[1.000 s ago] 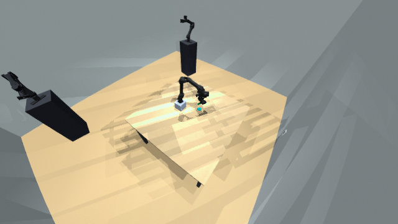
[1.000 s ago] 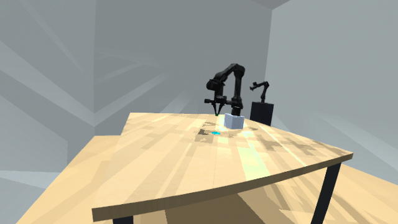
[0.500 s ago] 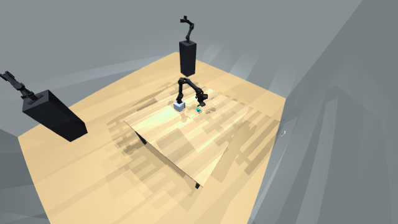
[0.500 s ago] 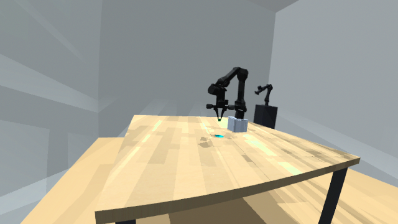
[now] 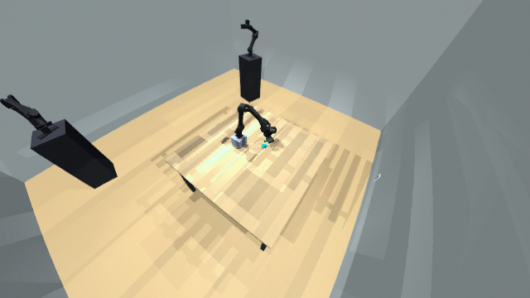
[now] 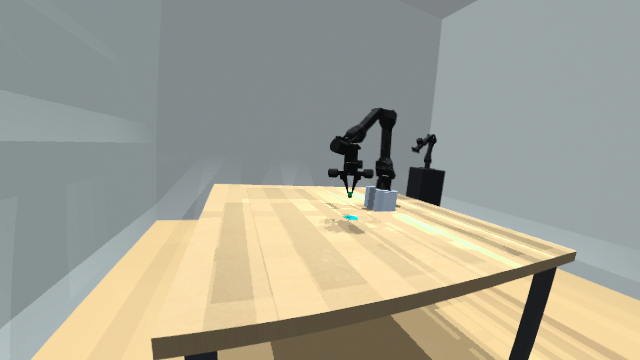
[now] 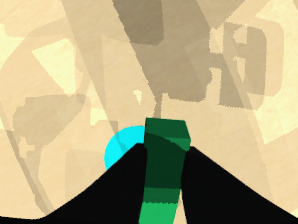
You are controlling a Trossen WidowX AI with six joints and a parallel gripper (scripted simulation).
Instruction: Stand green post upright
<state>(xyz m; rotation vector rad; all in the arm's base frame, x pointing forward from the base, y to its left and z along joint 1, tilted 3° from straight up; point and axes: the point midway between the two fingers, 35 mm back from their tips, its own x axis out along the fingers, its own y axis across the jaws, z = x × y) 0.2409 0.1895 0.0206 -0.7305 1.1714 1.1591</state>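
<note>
Now: gripper tip 110 mm above the cyan circle, 30 mm to the left of it and 30 mm past it. From my gripper tip the other things lie so: green post: 20 mm to the right, 10 mm below, 10 mm behind.
</note>
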